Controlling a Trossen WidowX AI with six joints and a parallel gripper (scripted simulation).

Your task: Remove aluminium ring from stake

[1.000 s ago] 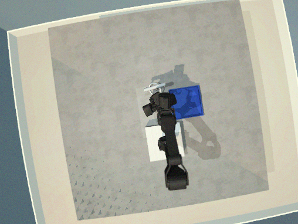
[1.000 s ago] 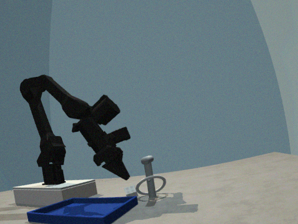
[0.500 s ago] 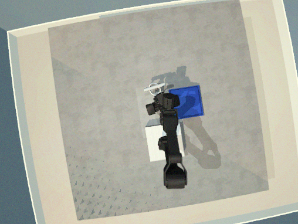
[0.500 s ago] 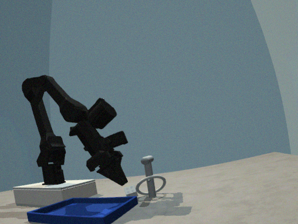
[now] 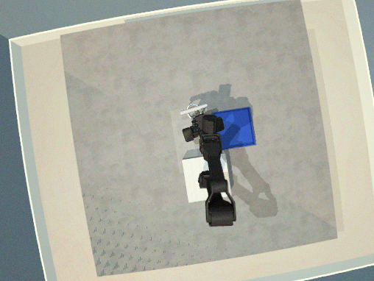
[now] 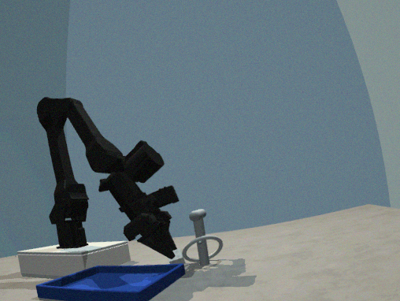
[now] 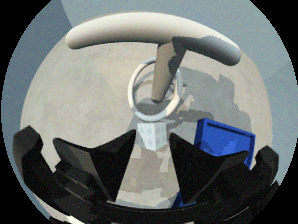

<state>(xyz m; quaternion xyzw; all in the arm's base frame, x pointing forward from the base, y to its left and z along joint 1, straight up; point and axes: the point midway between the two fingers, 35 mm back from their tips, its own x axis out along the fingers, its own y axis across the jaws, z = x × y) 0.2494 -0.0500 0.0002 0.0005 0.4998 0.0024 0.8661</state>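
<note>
Right now my gripper tip is 50 mm short of the aluminium ring and 10 mm to the right of it. Round my gripper tip: blue tray (80 mm behind, 150 mm to the right, 20 mm below).
</note>
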